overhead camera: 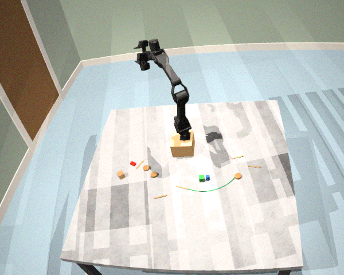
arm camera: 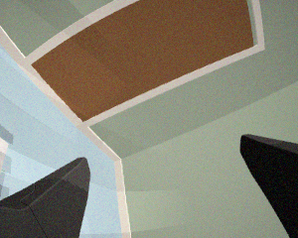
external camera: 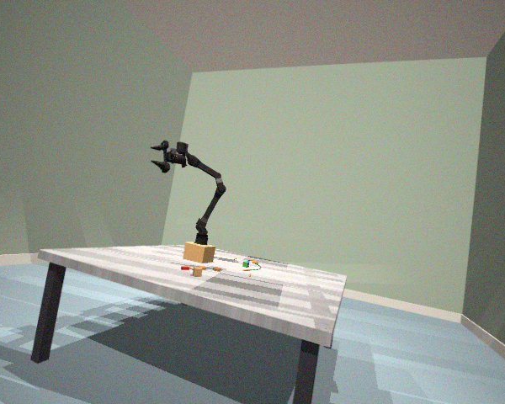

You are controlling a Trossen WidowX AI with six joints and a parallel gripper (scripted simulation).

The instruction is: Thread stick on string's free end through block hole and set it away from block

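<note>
My gripper tip is 53 cm short of the green cube, 38 cm to the right of it and 55 cm above it. The rest, counted from my gripper tip: red piece: 40 cm ahead, 7 cm to the right, 56 cm below; then small wooden cube: 50 cm ahead, 12 cm to the right, 55 cm below; then thin wooden stick: 59 cm ahead, 28 cm to the left, 56 cm below.
</note>
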